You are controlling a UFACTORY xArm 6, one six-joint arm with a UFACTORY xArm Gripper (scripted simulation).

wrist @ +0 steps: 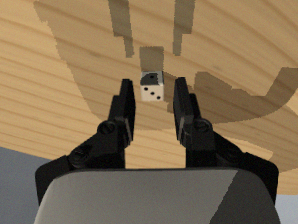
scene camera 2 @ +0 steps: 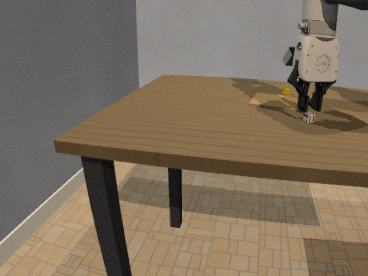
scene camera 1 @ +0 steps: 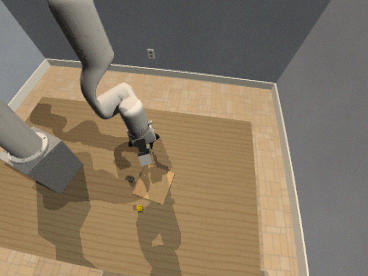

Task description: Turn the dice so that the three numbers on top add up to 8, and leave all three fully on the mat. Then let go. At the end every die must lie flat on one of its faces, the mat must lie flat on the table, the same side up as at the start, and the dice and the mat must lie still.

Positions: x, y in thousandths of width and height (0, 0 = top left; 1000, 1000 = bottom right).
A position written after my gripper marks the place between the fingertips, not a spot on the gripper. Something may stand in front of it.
I see my gripper (scene camera 2: 838, 400) and a tan mat (scene camera 1: 420, 665).
My gripper is seen too in the wrist view (wrist: 518, 408). The wrist view misses the tan mat: it is out of frame.
